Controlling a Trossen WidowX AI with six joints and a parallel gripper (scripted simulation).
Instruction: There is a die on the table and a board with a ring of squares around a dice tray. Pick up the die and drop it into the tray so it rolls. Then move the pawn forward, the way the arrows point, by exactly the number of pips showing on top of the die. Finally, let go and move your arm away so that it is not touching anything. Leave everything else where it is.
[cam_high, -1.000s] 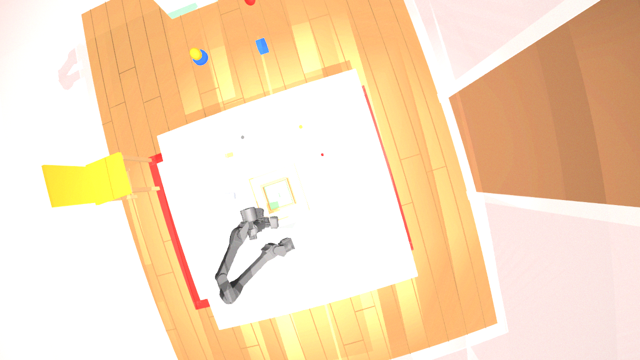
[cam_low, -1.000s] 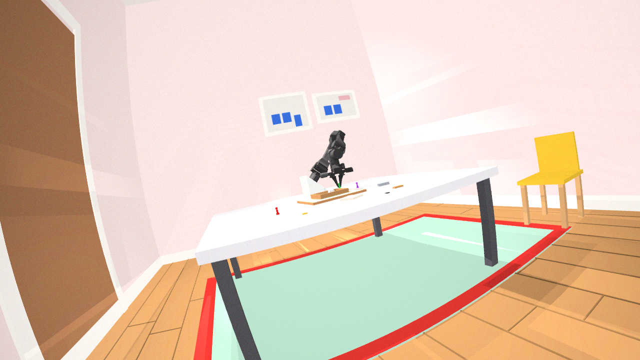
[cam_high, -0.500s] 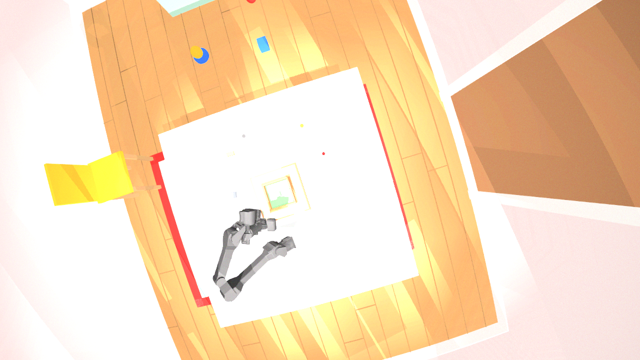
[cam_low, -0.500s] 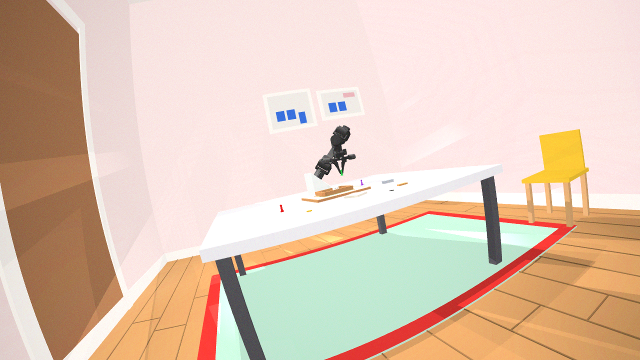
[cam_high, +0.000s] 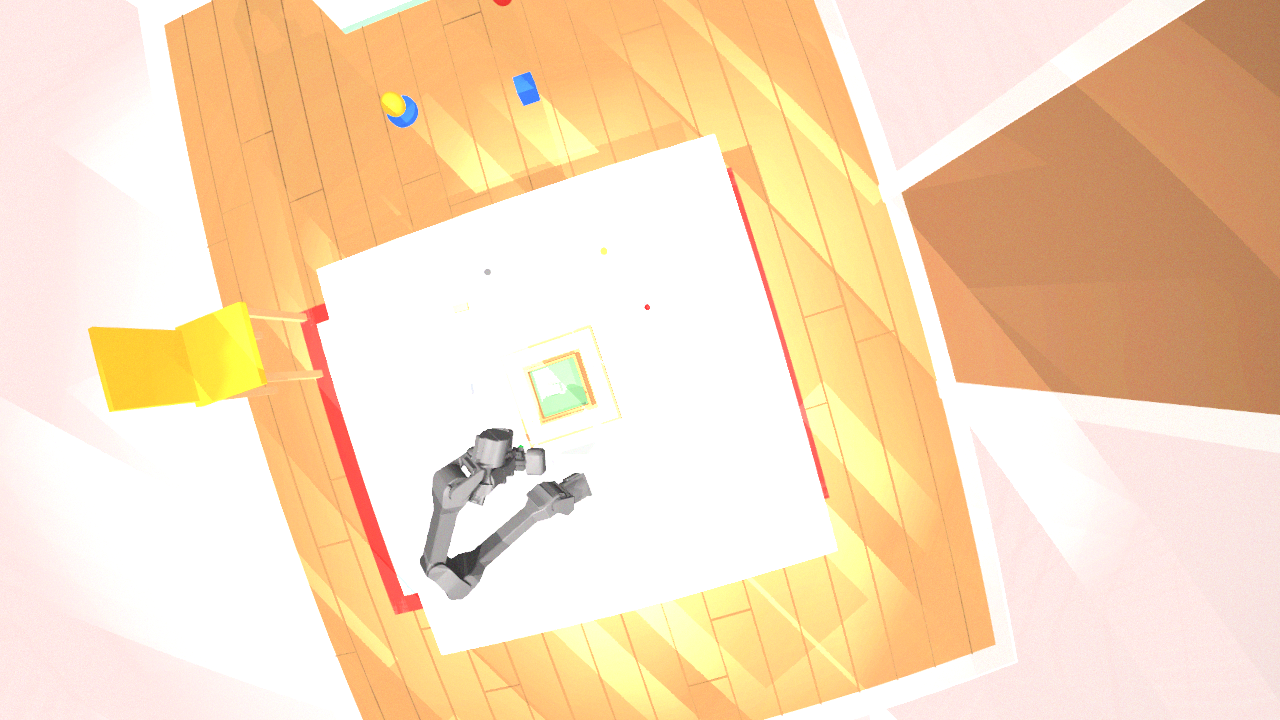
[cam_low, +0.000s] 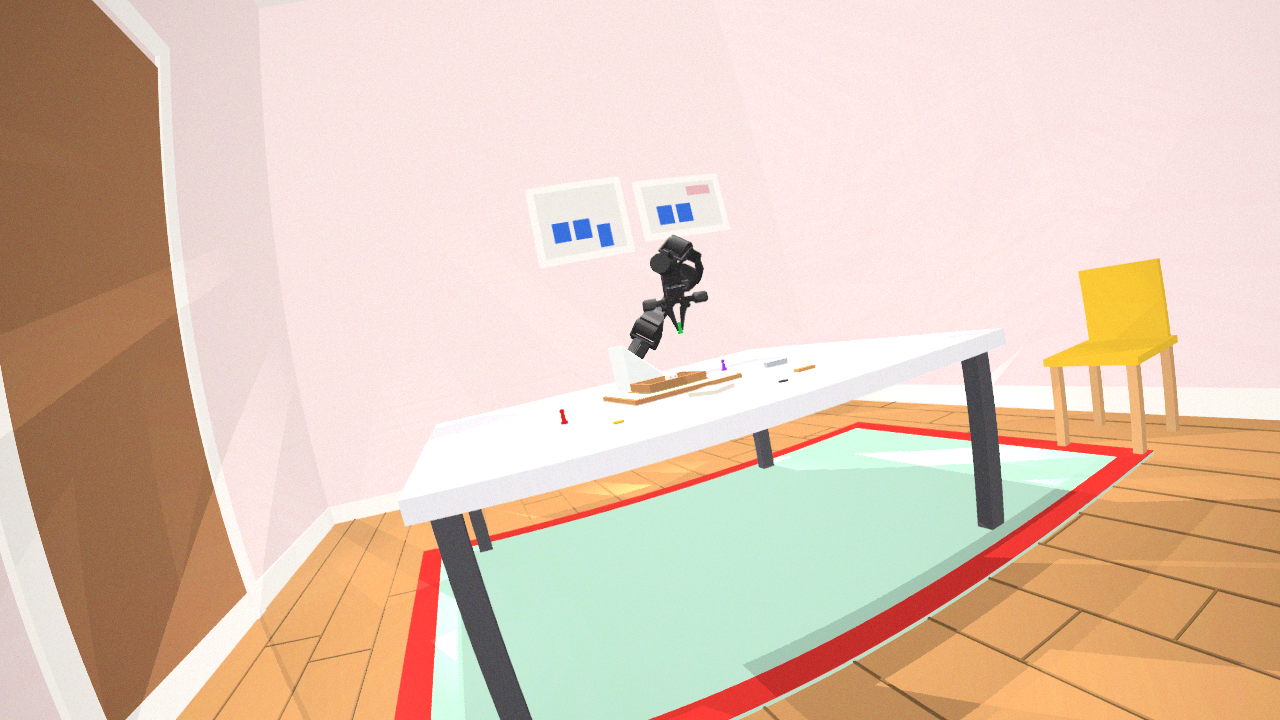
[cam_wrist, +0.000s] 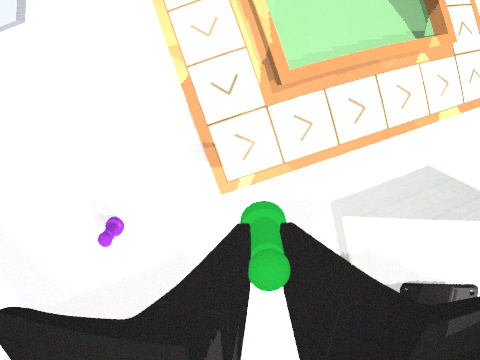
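My gripper tip is 120 mm above the white die, 110 mm to the left of it and 110 mm short of it. Round my gripper tip: green dice tray (140 mm below, 120 mm to the right, 110 mm ahead); green pawn (10 mm above); purple pawn (130 mm to the left, 130 mm below, 20 mm behind).
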